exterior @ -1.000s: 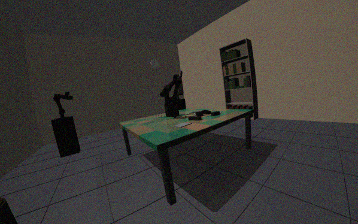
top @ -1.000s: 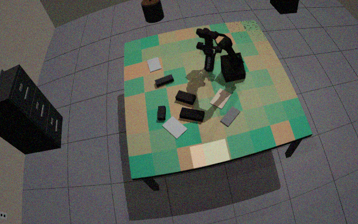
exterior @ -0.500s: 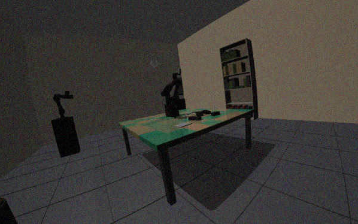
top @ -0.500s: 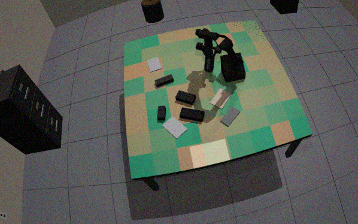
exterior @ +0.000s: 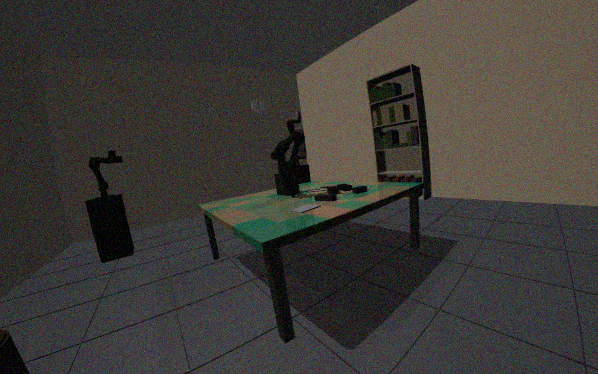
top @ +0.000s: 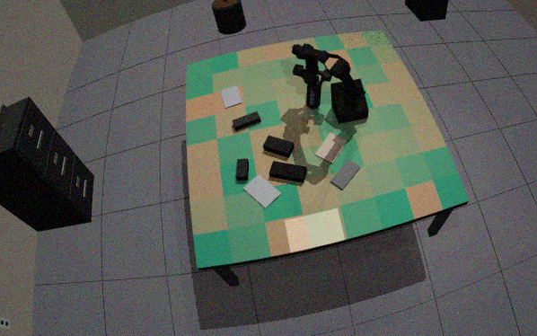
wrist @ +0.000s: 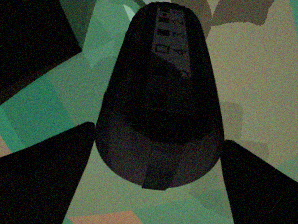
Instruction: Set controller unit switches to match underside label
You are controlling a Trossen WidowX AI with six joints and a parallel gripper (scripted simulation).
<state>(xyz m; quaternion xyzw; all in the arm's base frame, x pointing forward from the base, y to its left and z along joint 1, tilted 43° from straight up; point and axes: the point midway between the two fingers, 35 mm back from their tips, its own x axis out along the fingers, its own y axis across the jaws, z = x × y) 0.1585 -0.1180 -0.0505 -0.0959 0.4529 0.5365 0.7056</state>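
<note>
My gripper tip is now 25 cm short of the module, 24 cm to the right of it and 11 cm above it.
</note>
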